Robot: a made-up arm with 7 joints.
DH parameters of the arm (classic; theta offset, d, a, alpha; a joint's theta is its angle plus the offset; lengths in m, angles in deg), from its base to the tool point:
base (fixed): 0 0 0 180
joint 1: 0 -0.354 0 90
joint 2: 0 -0.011 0 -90
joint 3: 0 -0.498 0 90
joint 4: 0 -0.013 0 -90
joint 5: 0 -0.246 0 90
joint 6: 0 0 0 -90
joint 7: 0 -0.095 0 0
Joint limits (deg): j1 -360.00..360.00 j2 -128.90..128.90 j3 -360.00..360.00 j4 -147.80..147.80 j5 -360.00..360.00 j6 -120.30..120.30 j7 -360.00..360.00
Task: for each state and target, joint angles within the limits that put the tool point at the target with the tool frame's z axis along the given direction. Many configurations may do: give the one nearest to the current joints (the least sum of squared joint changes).
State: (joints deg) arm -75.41 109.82 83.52 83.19 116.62 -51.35 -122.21
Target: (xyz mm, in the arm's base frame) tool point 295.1 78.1 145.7 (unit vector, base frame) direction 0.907 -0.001 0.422
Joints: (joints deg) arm -42.45 103.65 62.23 122.94 127.87 -86.21 -122.21
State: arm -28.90 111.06 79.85 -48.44 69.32 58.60 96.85
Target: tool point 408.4 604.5 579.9 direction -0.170 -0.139 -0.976
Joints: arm -47.92 81.23 84.28 -28.66 82.55 69.67 96.85
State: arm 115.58 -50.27 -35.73 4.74 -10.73 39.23 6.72
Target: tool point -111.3 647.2 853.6 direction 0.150 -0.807 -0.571
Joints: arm 89.25 -46.77 -42.26 -24.63 2.57 13.35 6.72
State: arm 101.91 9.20 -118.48 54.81 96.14 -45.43 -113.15
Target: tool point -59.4 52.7 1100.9 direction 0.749 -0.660 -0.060
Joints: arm 105.89 3.32 -162.66 9.91 97.83 -86.60 -113.15
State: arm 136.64 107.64 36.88 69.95 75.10 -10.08 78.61
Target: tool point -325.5 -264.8 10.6 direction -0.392 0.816 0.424
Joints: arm 154.58 98.43 -8.89 101.71 78.42 -57.88 78.61
